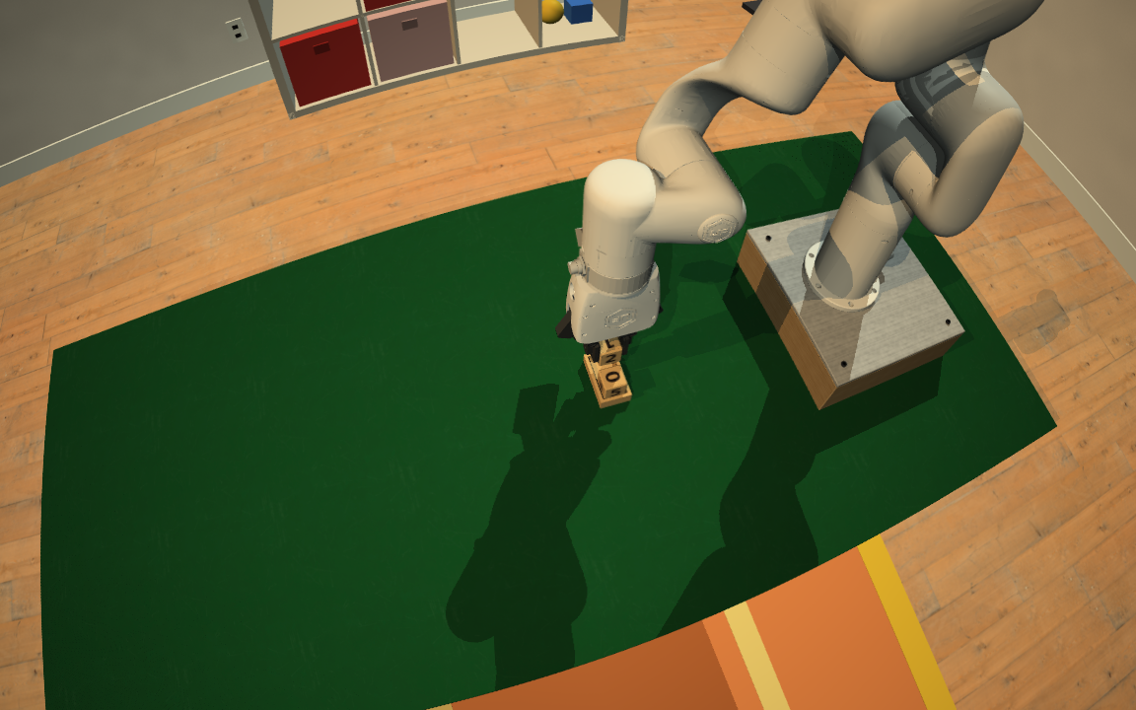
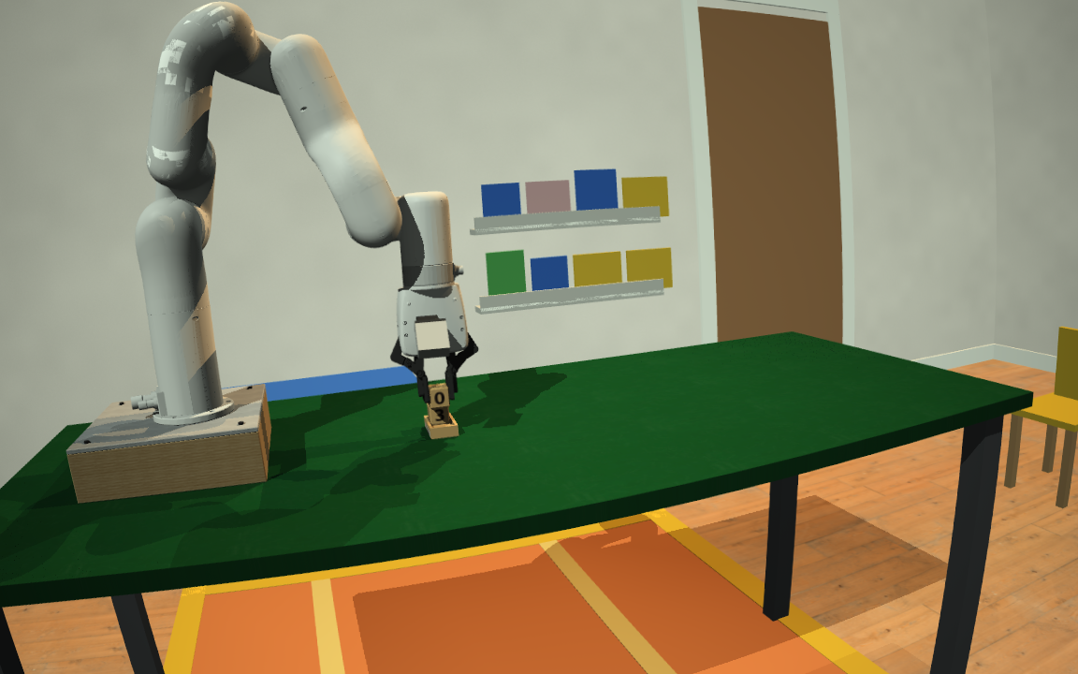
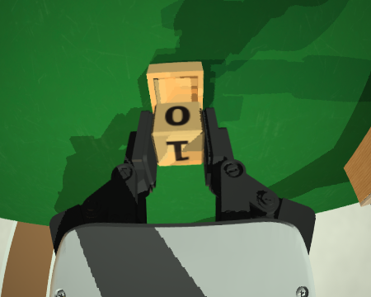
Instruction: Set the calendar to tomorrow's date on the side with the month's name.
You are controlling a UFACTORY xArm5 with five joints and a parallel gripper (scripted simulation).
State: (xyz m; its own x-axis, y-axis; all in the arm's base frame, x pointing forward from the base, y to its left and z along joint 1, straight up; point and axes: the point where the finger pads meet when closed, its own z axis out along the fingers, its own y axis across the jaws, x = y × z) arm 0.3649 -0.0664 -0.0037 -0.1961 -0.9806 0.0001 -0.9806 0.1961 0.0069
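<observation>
Now: hand 1 cm short of the date cube, 3 cm to the right of it and 5 cm above it. Round my hand: wooden tray 2 cm to the left, 7 cm below.
</observation>
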